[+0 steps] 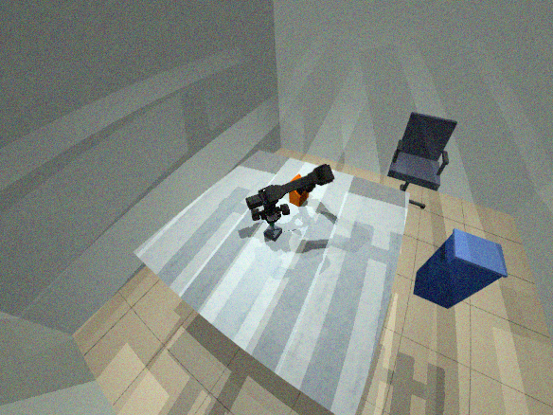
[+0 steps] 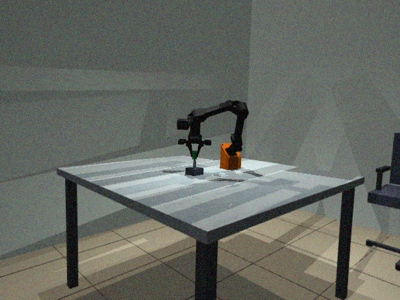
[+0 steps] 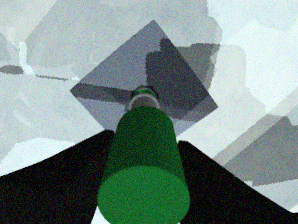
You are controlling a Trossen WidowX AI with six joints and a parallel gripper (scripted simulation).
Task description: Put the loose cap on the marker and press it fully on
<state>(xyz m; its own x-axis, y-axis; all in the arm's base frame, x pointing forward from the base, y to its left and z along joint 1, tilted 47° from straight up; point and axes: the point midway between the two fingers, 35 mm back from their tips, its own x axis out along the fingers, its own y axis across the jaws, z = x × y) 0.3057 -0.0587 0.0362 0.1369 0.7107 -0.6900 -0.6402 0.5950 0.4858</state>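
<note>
Now: gripper tip 80 mm above the dark holder block. Also, from my gripper tip: green cap: 10 mm above.
</note>
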